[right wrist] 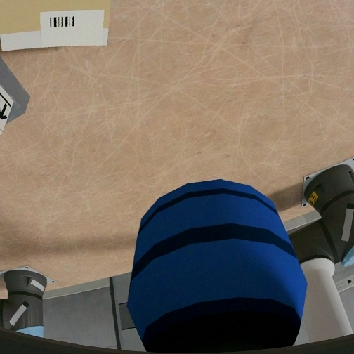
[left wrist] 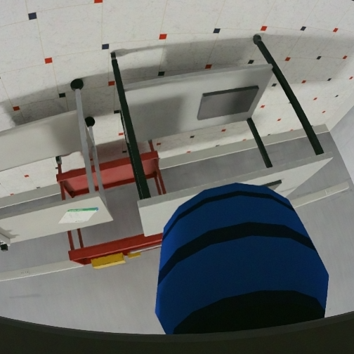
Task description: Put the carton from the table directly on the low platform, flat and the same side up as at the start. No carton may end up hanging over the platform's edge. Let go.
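A tan and white carton [right wrist: 75,34] with a barcode label shows in part at the top left of the right wrist view, on the scratched wooden table [right wrist: 200,100]. At the left edge, a grey piece [right wrist: 21,95] and a white surface with a black arrow [right wrist: 4,106] show in part; I cannot tell whether the grey piece is the low platform. My right suction cup [right wrist: 217,210] is blue, stands to the right of and apart from the carton, and holds nothing. My left suction cup [left wrist: 240,210] is also blue and holds nothing. The carton does not show in the left wrist view.
Dark-mounted arm bases [right wrist: 25,290] [right wrist: 330,190] stand along the table's edge in the right wrist view. The left wrist view shows a dark-legged table [left wrist: 185,197] with a lower shelf, a light table [left wrist: 40,222] with a paper sheet, and a red rack [left wrist: 110,170] against the wall.
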